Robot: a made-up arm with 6 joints.
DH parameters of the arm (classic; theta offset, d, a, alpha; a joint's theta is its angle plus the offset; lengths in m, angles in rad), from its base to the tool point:
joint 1: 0 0.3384 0 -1.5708
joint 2: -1.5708 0 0.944 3.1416
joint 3: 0 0 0 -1.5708
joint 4: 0 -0.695 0 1.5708
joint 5: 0 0.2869 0 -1.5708
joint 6: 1.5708 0 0 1.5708
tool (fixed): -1.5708 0 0 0
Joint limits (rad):
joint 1: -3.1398..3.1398
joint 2: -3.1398..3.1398
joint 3: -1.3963..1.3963
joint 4: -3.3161..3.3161
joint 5: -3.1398..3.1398
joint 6: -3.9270..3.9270
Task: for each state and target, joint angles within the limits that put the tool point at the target. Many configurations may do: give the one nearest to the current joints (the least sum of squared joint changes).
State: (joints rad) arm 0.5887 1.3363 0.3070 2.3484 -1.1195 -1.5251
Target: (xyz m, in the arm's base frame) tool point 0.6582 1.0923 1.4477
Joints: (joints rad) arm 0.9449 0.8165 1.1216 1.9508 -1.1195 -1.5251
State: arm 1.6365 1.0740 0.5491 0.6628 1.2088 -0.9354
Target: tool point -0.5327 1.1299 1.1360
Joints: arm 2.1952 0.5730 0.3343 0.6498 1.2088 -0.9354
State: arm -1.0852 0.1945 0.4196 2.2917 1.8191 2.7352
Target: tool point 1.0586 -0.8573 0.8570
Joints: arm -0.8324 0.7508 0.2312 2.3707 1.8191 2.7352
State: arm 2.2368 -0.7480 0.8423 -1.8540 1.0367 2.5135
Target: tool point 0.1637 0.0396 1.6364
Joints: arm 2.5866 -0.6851 0.5430 -1.1396 1.0367 2.5135
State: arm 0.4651 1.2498 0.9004 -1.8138 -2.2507 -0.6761
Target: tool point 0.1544 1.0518 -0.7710
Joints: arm 1.3117 2.0016 1.0601 -2.0034 -2.2507 -0.6761
